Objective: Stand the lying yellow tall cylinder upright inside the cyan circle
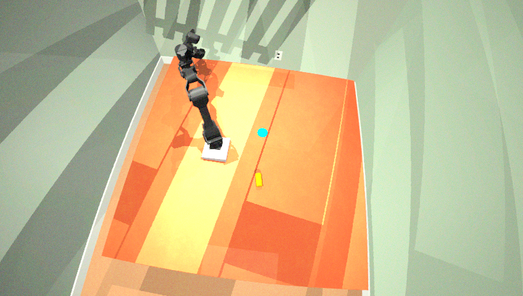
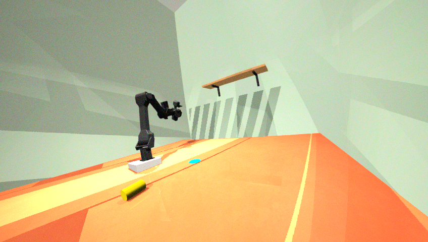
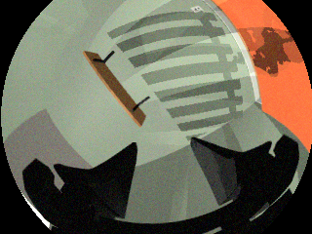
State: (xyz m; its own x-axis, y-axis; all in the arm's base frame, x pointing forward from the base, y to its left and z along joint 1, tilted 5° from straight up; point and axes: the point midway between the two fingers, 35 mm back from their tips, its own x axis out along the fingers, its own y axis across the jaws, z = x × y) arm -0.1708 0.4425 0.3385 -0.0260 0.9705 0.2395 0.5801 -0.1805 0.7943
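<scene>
My gripper tip is 44 cm short of the yellow tall cylinder, 66 cm to the left of it and 32 cm above it. From my gripper tip the other things lie so: cyan circle 44 cm ahead, 38 cm to the right, 34 cm below.
</scene>
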